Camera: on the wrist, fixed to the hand. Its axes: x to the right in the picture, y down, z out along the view.
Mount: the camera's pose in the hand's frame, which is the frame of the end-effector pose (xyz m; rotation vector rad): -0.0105 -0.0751 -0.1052 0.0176 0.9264 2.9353
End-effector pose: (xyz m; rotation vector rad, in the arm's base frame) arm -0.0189 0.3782 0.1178 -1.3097 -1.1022 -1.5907
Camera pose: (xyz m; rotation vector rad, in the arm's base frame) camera -0.1199 0.3027 0.0873 -0.5245 1.2972 0.4399
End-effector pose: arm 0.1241 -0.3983 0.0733 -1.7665 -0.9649 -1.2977
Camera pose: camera 0.0114 -0.4584 0.0960 -0.5208 1.7310 0.2937
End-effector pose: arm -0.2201 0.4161 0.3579 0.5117 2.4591 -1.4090
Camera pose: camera -0.2478 0.4704 0.4724 2.6657 -0.2906 0.4365
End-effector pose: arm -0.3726 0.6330 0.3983 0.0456 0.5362 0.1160
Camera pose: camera -0.4280 0.5586 0.3077 -0.7118 -0.8163 -2.7264
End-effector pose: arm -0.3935 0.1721 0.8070 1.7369 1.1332 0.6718
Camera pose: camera -0.5134 0.2159 0.7839 -0.9720 1.3175 -1.6771
